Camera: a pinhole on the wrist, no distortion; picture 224 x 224 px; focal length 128.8 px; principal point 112.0 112.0 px. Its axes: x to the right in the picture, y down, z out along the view. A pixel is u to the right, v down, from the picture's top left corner.
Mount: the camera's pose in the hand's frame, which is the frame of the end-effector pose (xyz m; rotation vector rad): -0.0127 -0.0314 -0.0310 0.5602 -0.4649 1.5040
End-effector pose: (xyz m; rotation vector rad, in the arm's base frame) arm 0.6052 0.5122 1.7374 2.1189 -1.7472 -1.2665
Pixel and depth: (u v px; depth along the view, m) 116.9 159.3 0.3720
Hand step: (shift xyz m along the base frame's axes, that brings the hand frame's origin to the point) 0.0078 0.3033 -0.2542
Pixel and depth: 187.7 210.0 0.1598
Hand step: -0.0599 0.1876 -0.0708
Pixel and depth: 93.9 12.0 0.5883
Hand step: 0.0996 -0.1152 -0.7282
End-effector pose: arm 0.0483 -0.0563 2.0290 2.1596 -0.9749 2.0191
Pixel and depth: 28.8 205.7 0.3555
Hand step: 0.3179 0.4019 -0.0855
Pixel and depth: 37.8 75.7 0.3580
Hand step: 0.2902 0.2364 0.2333
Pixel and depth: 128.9 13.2 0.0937
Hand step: 0.0741 0.0158 0.0813
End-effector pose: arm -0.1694 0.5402 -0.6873 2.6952 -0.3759 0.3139
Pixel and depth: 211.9 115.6 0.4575
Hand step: 0.1056 -0.2038 -0.4982
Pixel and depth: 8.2 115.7 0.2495
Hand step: 0.1013 0.2870 -0.1644
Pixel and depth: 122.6 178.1 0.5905
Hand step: -0.0770 0.1751 -0.6354
